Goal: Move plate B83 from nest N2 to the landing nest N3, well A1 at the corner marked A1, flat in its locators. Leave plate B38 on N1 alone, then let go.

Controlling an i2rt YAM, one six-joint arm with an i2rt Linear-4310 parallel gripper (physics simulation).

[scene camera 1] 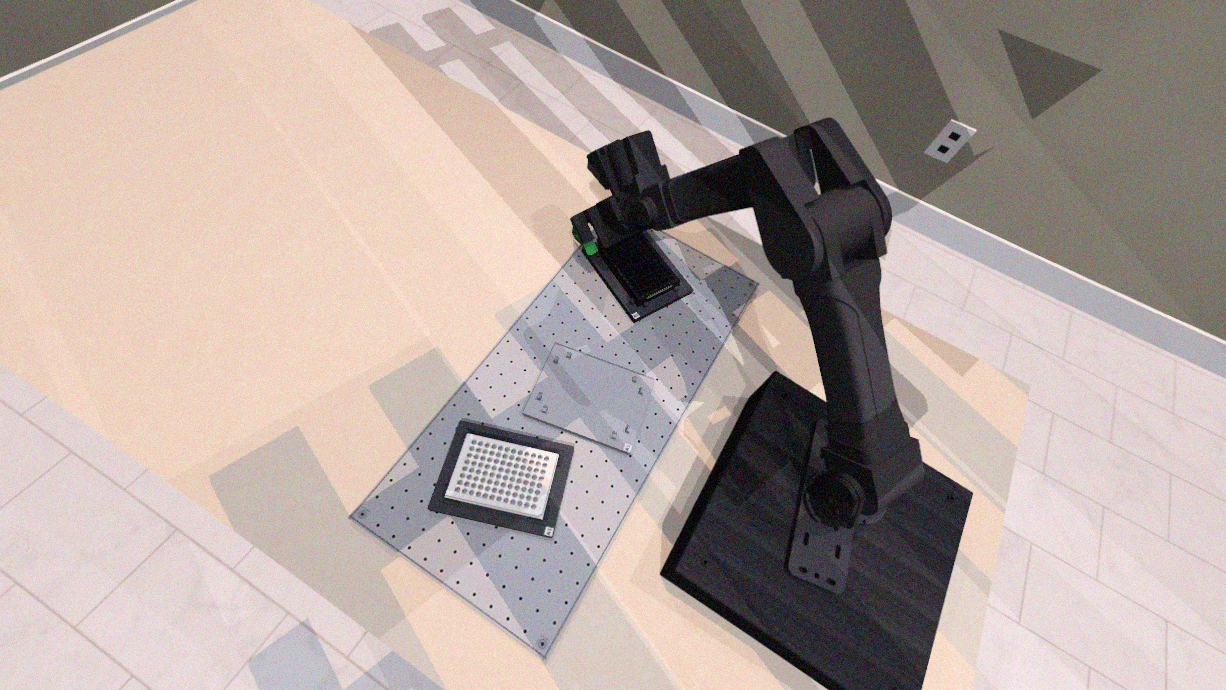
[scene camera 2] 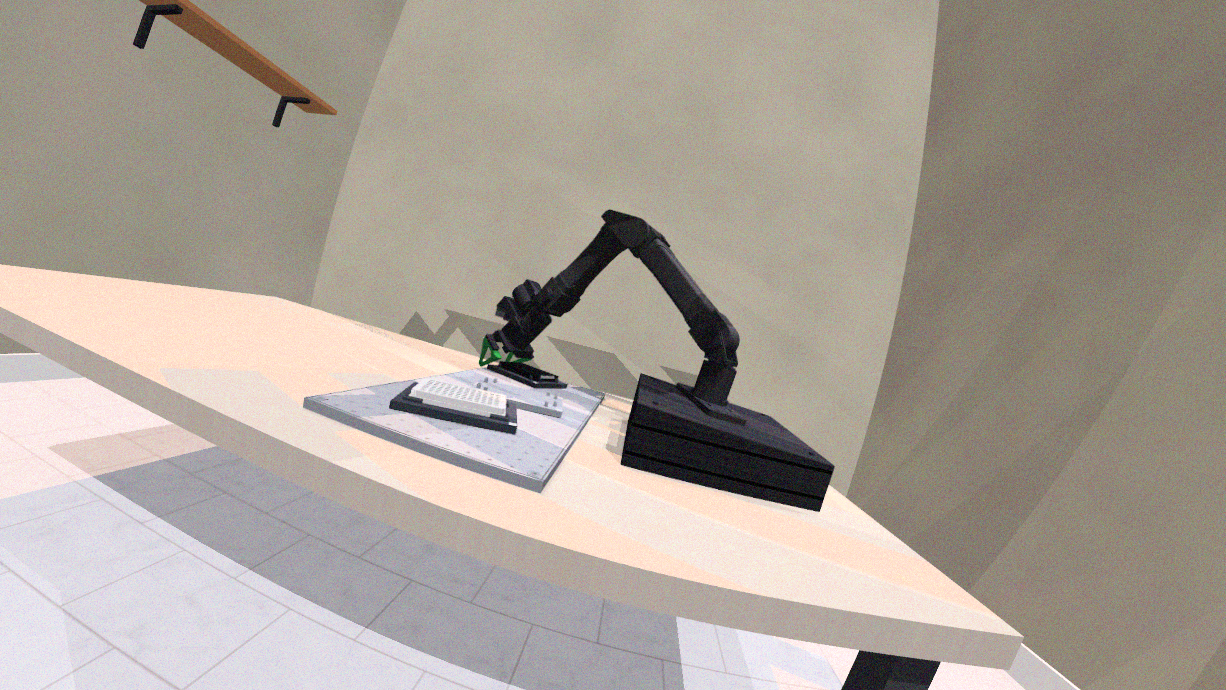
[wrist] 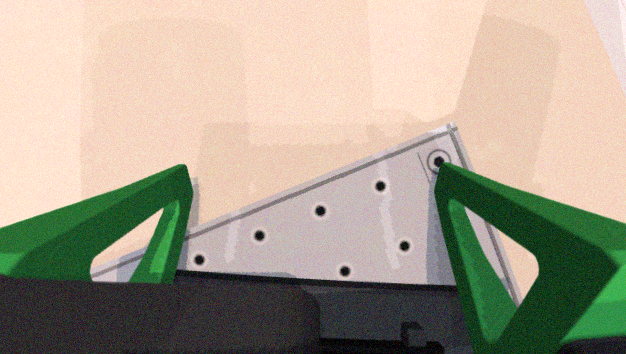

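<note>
My gripper (scene camera 1: 586,243) (scene camera 2: 497,360) (wrist: 313,177) has green fingers spread wide; it is open and empty, above the far end of the perforated board. A black plate (scene camera 1: 641,265) (scene camera 2: 525,372) sits in a dark nest (scene camera 1: 682,294) (scene camera 2: 557,383) (wrist: 370,305) beside and below the fingers. A white well plate (scene camera 1: 501,475) (scene camera 2: 458,396) sits in a black nest (scene camera 1: 489,516) (scene camera 2: 450,417) at the near end. Between them is an empty grey nest (scene camera 1: 591,398) (scene camera 2: 547,411) with small locators. Plate and nest labels are too small to read; the arm hides part of the dark nest.
The perforated board (scene camera 1: 514,591) (scene camera 2: 489,454) (wrist: 350,235) carries all three nests. The arm's black base block (scene camera 1: 729,548) (scene camera 2: 720,454) stands beside the board on the table. A wooden shelf (scene camera 2: 240,55) is on the wall, and the table's front edge shows in scene camera 2.
</note>
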